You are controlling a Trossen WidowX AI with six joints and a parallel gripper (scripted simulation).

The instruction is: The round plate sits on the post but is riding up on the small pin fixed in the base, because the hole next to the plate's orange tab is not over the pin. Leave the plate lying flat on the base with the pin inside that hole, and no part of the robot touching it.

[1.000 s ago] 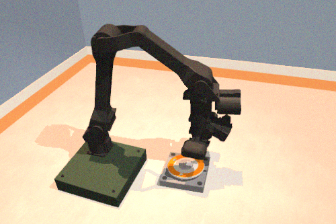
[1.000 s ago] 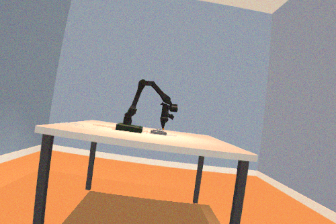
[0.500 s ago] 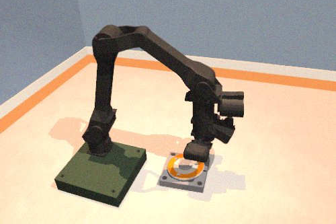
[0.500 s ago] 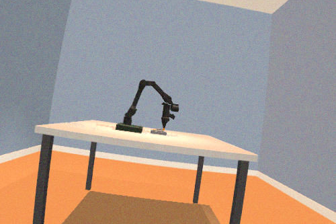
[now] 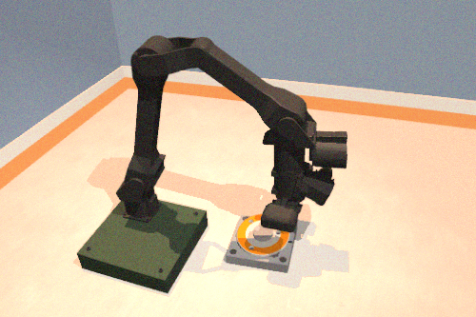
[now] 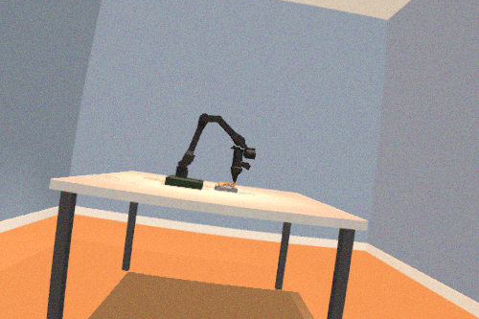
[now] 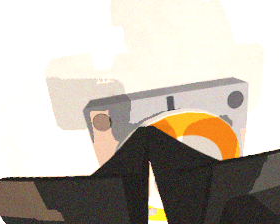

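The base is 5 cm behind my gripper tip, 2 cm to the right of it and 3 cm below it.
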